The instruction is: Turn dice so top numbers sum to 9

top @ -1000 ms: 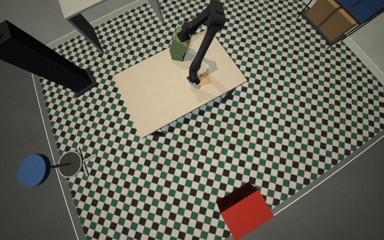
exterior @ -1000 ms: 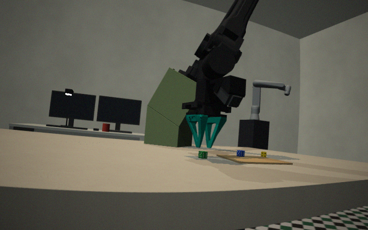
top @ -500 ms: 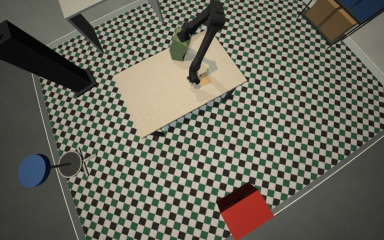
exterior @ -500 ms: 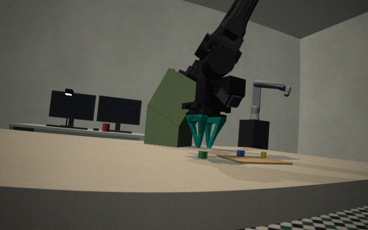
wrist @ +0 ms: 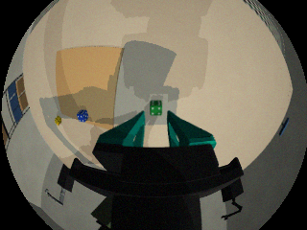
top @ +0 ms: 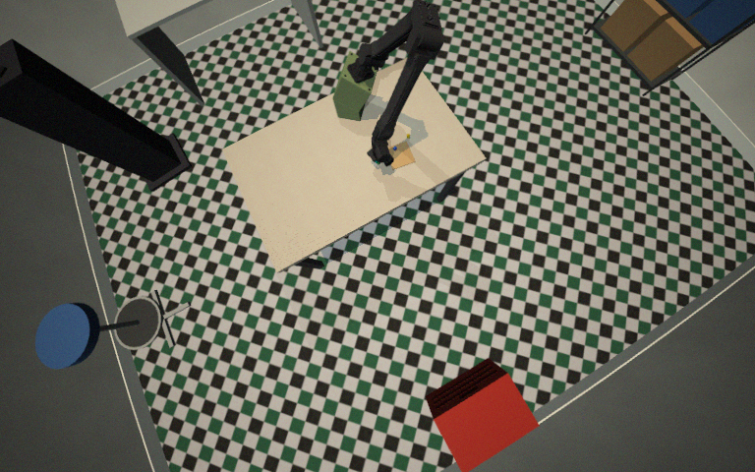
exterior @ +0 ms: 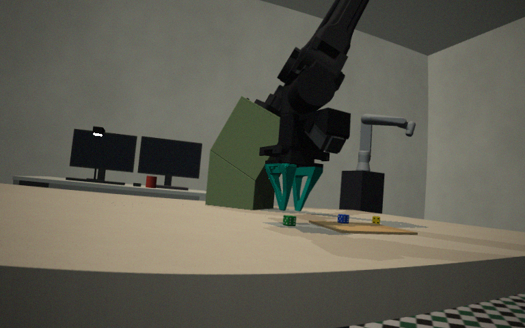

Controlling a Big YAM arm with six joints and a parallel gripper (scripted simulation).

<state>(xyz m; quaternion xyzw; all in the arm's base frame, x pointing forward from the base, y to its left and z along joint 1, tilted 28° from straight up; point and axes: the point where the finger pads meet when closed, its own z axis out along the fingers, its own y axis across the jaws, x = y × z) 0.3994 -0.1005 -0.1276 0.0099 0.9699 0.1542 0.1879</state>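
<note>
My hand is 2 cm above the green die. The rest, counted from my hand: blue die: 2 cm behind, 13 cm to the left, 2 cm below; then yellow die: 4 cm behind, 24 cm to the left, 2 cm below; then mat: 3 cm ahead, 13 cm to the left, 3 cm below.
</note>
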